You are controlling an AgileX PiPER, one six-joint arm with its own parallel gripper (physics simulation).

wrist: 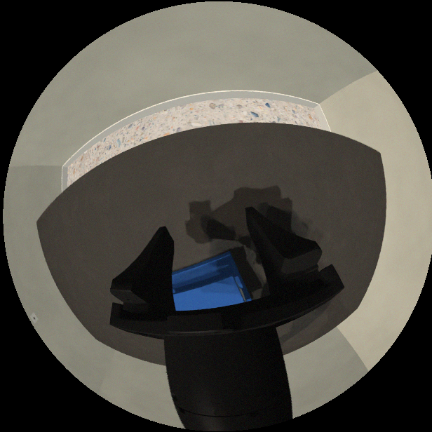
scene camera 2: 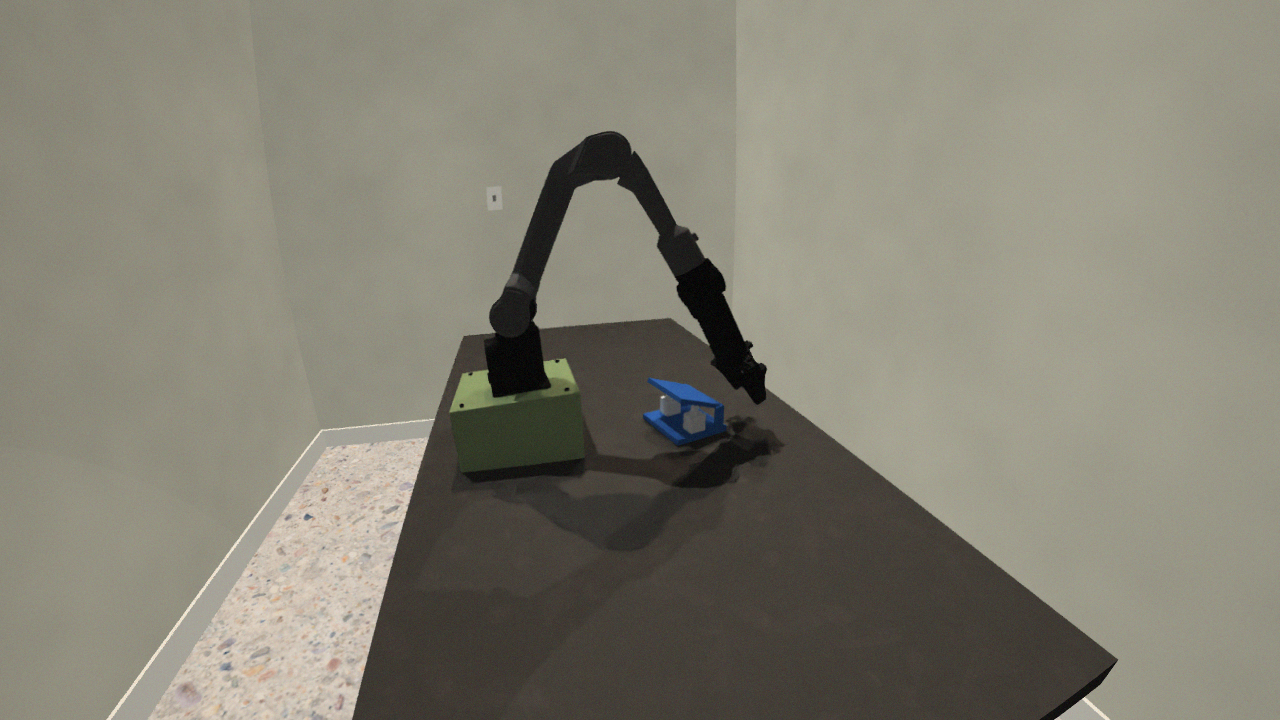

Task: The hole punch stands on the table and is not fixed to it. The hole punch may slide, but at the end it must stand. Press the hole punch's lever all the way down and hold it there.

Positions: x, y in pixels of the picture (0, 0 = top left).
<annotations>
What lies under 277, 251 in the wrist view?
My gripper.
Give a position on a blue hole punch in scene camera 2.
At 673, 420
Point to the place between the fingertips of my gripper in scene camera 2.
749, 393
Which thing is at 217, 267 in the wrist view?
A blue hole punch.
</annotations>
